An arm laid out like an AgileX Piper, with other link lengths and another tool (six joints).
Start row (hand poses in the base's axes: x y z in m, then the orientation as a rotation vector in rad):
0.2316 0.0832 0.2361 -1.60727 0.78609 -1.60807
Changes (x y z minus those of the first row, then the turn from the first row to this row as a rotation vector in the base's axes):
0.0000 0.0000 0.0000 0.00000 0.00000 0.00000
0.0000 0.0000 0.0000 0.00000 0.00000 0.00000
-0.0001 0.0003 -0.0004 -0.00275 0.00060 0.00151
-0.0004 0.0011 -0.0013 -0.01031 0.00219 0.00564
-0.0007 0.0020 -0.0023 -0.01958 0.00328 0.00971
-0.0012 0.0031 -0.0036 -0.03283 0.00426 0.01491
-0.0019 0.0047 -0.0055 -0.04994 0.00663 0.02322
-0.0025 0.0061 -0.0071 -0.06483 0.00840 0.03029
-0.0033 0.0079 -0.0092 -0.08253 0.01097 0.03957
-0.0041 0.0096 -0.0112 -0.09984 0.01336 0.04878
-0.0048 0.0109 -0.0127 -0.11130 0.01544 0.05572
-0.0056 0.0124 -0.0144 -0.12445 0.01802 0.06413
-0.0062 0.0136 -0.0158 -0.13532 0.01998 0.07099
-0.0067 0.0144 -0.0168 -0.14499 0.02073 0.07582
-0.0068 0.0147 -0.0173 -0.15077 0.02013 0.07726
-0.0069 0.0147 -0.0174 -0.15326 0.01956 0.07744
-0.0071 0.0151 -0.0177 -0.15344 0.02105 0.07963
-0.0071 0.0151 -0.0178 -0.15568 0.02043 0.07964
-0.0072 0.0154 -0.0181 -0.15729 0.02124 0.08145
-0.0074 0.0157 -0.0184 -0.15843 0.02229 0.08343
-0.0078 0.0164 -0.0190 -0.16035 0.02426 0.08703
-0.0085 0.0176 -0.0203 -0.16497 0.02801 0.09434
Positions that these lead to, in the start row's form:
0.2316 0.0832 0.2361 -1.60727 0.78609 -1.60807
0.2316 0.0832 0.2361 -1.60727 0.78609 -1.60807
0.2315 0.0835 0.2357 -1.60999 0.78312 -1.60833
0.2312 0.0843 0.2348 -1.61739 0.77493 -1.60910
0.2309 0.0852 0.2338 -1.62550 0.76533 -1.61130
0.2304 0.0863 0.2325 -1.63644 0.75182 -1.61523
0.2297 0.0879 0.2306 -1.65175 0.73338 -1.61832
0.2291 0.0893 0.2290 -1.66471 0.71723 -1.62123
0.2283 0.0911 0.2269 -1.68060 0.69737 -1.62363
0.2275 0.0928 0.2249 -1.69595 0.67764 -1.62583
0.2268 0.0941 0.2234 -1.70662 0.66400 -1.62626
0.2260 0.0956 0.2217 -1.71905 0.64797 -1.62622
0.2254 0.0968 0.2203 -1.72910 0.63466 -1.62630
0.2249 0.0976 0.2193 -1.73694 0.62345 -1.62797
0.2248 0.0979 0.2188 -1.74048 0.61753 -1.63076
0.2247 0.0979 0.2187 -1.74166 0.61522 -1.63250
0.2245 0.0983 0.2184 -1.74341 0.61383 -1.62994
0.2245 0.0983 0.2183 -1.74436 0.61184 -1.63170
0.2244 0.0986 0.2180 -1.74640 0.60939 -1.63074
0.2242 0.0989 0.2177 -1.74837 0.60725 -1.62920
0.2238 0.0996 0.2171 -1.75189 0.60352 -1.62627
0.2231 0.1008 0.2158 -1.75927 0.59526 -1.62091

